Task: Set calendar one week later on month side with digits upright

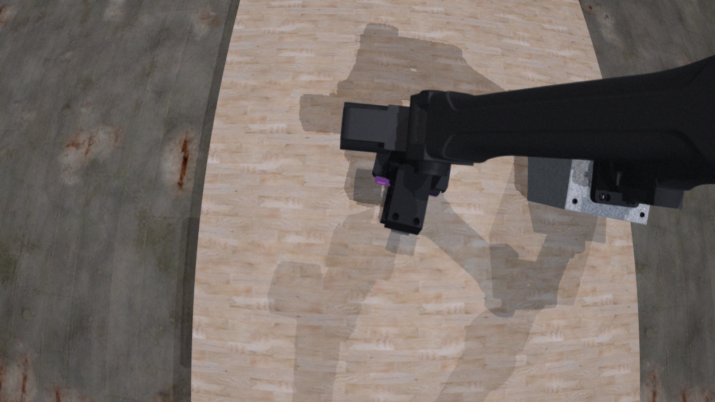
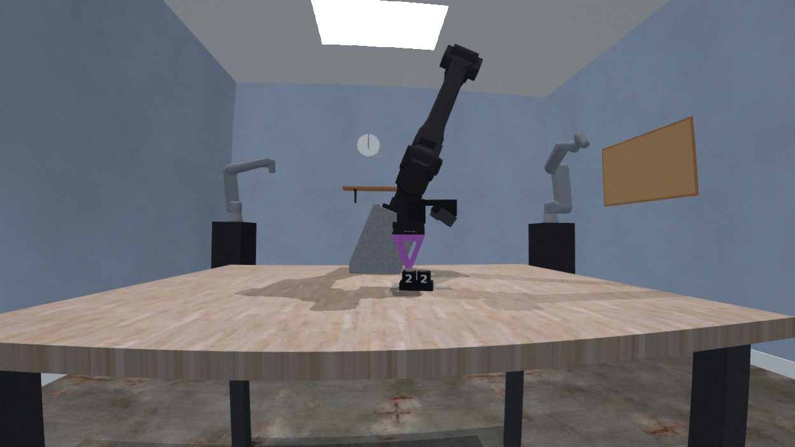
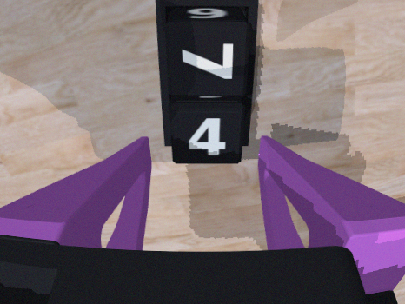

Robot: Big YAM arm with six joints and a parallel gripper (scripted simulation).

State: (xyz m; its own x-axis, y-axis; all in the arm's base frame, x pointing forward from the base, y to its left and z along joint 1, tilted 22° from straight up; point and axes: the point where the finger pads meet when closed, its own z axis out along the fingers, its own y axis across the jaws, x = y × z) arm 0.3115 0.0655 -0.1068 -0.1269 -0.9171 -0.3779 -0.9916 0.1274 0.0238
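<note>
Right now my hand is 2 cm to the right of the black tray and 5 cm above it. Also, from my hand: black cube: 1 cm ahead, 3 cm to the left, 3 cm below.
</note>
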